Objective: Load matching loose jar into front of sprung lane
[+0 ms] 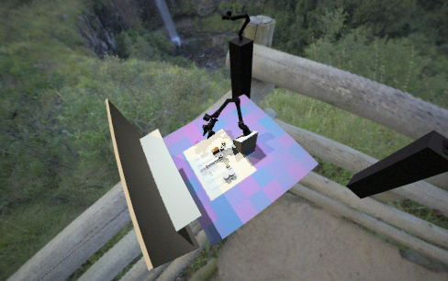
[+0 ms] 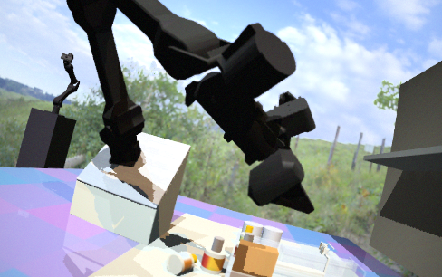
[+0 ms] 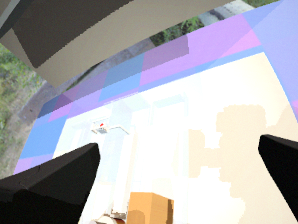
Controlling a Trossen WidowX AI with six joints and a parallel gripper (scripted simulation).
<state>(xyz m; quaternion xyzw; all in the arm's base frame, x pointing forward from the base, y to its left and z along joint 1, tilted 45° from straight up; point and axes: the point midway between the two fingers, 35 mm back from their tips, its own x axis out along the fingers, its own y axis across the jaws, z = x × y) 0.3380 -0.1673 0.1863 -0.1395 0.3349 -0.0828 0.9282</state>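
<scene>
Now: gripper tip 20 mm past the tan block, 110 mm to the right of it and 160 mm above it. Round my gripper tip: clear lane (120 mm ahead, 200 mm to the left, 180 mm below).
</scene>
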